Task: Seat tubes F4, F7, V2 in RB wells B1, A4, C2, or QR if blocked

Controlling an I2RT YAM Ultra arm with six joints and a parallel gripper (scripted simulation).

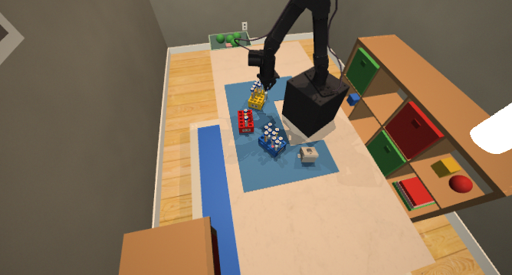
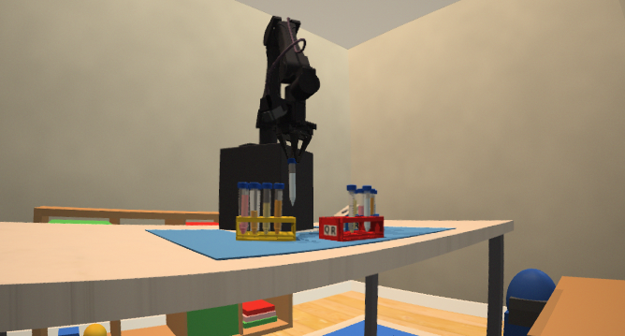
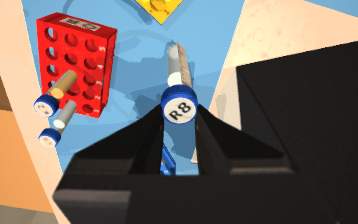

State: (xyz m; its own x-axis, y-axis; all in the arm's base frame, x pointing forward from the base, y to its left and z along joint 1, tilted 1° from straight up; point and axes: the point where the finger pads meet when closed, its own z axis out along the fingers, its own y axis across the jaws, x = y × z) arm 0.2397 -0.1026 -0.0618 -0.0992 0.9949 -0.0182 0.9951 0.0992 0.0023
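The tube R8 lies 6 cm below my hand and 1 cm to the right of it. The rest, counted from my hand: red rack (17 cm below, 14 cm ahead, 5 cm to the left); rack RB (17 cm below, 10 cm to the right, 2 cm ahead); tube (14 cm ahead, 13 cm below, 5 cm to the left).
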